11 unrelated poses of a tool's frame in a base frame.
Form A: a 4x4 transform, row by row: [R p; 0 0 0 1], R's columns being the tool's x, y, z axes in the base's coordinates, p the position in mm. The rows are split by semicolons.
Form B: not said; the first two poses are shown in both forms.
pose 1, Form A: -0.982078 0.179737 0.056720 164.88; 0.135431 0.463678 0.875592 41.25; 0.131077 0.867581 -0.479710 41.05; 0 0 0 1
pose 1, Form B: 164.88 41.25 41.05 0.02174 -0.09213 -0.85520 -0.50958
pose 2, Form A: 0.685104 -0.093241 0.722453 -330.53; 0.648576 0.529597 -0.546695 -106.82; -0.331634 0.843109 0.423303 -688.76; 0 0 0 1
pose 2, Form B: -330.53 -106.82 -688.76 0.81210 0.42784 0.32450 0.22836
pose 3, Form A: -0.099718 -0.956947 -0.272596 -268.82; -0.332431 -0.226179 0.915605 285.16; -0.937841 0.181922 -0.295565 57.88; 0 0 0 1
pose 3, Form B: -268.82 285.16 57.88 0.30763 -0.59624 0.54063 0.50753
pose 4, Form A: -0.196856 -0.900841 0.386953 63.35; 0.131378 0.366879 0.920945 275.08; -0.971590 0.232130 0.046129 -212.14; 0 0 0 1
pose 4, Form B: 63.35 275.08 -212.14 0.55140 -0.31230 0.61596 0.46800
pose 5, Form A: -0.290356 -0.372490 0.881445 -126.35; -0.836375 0.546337 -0.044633 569.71; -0.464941 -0.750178 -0.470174 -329.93; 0 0 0 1
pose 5, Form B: -126.35 569.71 -329.93 0.44323 -0.39796 0.75942 -0.26165
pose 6, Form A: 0.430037 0.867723 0.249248 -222.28; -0.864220 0.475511 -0.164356 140.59; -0.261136 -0.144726 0.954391 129.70; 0 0 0 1
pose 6, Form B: -222.28 140.59 129.70 0.84557 0.00580 0.15090 -0.51207
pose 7, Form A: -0.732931 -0.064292 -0.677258 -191.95; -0.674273 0.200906 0.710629 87.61; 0.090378 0.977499 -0.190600 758.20; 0 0 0 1
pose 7, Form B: -191.95 87.61 758.20 0.26333 0.25336 -0.72877 -0.57910
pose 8, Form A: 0.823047 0.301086 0.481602 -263.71; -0.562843 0.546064 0.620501 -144.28; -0.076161 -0.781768 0.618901 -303.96; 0 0 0 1
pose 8, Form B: -263.71 -144.28 -303.96 0.86429 -0.40561 0.16133 -0.24989
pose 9, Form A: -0.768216 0.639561 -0.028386 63.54; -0.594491 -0.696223 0.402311 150.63; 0.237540 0.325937 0.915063 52.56; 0 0 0 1
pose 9, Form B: 63.54 150.63 52.56 0.33564 -0.05689 -0.19807 -0.91917
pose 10, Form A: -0.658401 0.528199 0.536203 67.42; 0.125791 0.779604 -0.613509 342.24; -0.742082 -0.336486 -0.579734 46.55; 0 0 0 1
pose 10, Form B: 67.42 342.24 46.55 0.36792 0.18823 0.86858 -0.27343
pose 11, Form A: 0.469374 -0.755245 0.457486 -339.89; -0.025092 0.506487 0.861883 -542.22; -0.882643 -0.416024 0.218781 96.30; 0 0 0 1
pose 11, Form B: -339.89 -542.22 96.30 0.74072 -0.43131 0.45231 0.24643
